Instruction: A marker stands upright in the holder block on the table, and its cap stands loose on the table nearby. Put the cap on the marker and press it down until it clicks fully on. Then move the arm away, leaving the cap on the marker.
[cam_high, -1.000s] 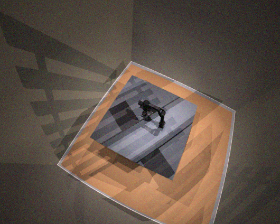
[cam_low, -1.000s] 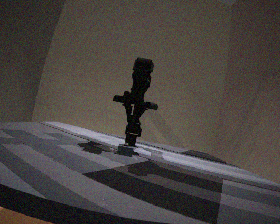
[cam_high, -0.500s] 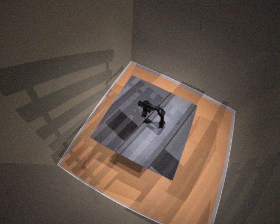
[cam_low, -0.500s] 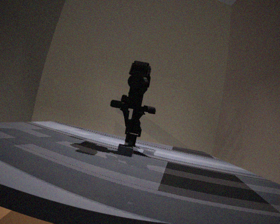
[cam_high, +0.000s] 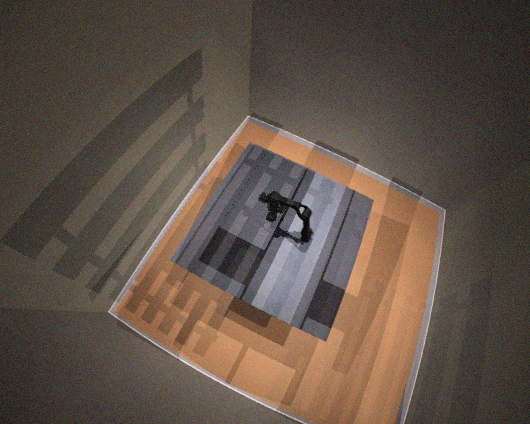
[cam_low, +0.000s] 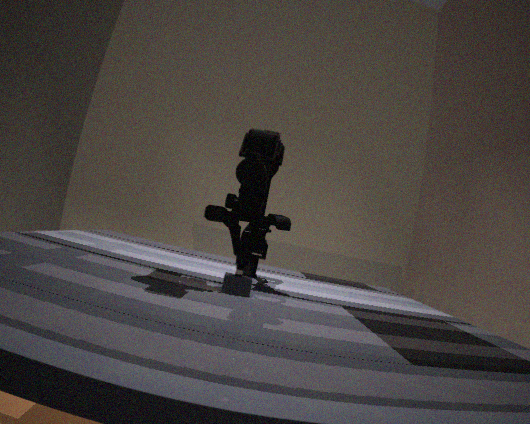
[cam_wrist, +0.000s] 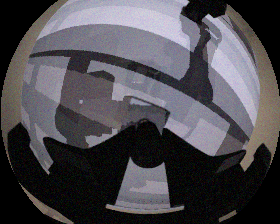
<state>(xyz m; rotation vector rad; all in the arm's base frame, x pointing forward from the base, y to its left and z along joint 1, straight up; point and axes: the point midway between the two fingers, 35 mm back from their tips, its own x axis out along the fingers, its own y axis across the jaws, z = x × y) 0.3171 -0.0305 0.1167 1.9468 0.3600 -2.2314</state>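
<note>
Now: gripper tip 10 mm below the cap and 10 mm short of it. Round my gripper tip: dark holder block (60 mm below, 10 mm ahead).
</note>
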